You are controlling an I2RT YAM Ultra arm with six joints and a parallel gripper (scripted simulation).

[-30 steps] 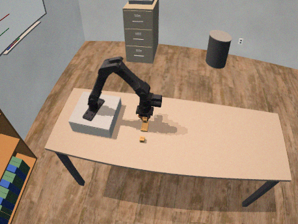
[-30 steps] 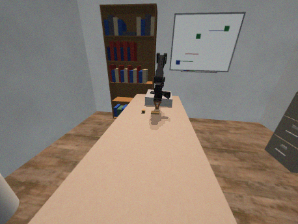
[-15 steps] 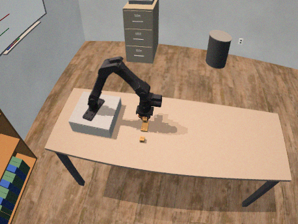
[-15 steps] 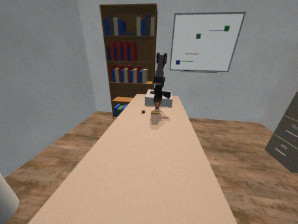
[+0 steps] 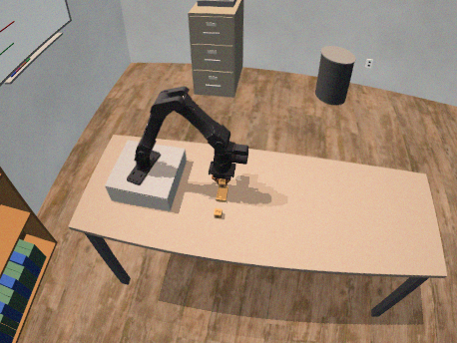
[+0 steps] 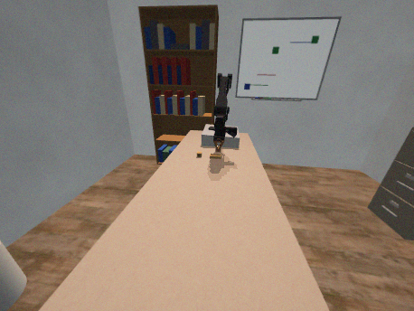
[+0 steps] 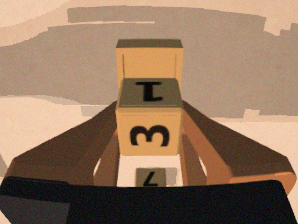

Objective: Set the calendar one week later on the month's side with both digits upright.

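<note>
Right now my hand is 20 mm to the left of the calendar tray and 50 mm above it. The rest, counted from my hand: wooden digit cube right at my hand.
</note>
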